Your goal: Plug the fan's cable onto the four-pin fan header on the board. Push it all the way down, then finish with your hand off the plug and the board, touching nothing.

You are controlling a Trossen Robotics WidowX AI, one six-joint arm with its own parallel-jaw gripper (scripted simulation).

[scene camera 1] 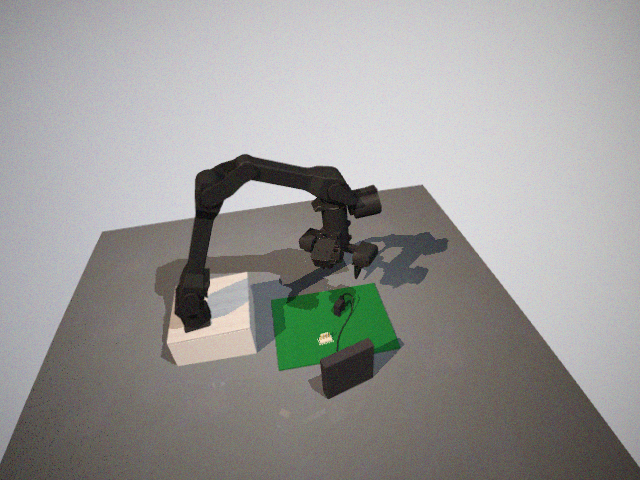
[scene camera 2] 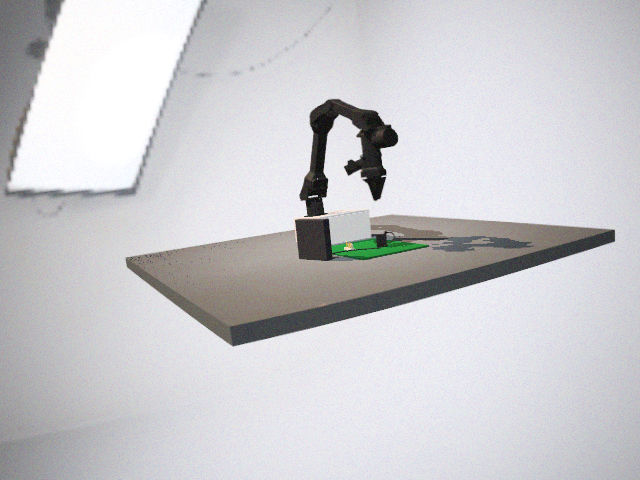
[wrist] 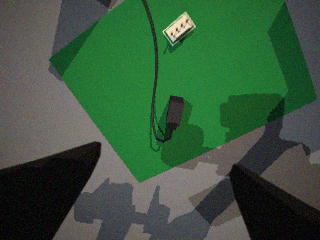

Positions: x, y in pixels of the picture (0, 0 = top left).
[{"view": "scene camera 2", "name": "gripper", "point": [377, 200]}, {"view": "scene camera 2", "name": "dark fan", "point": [313, 235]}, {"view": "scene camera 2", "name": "green board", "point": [393, 247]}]
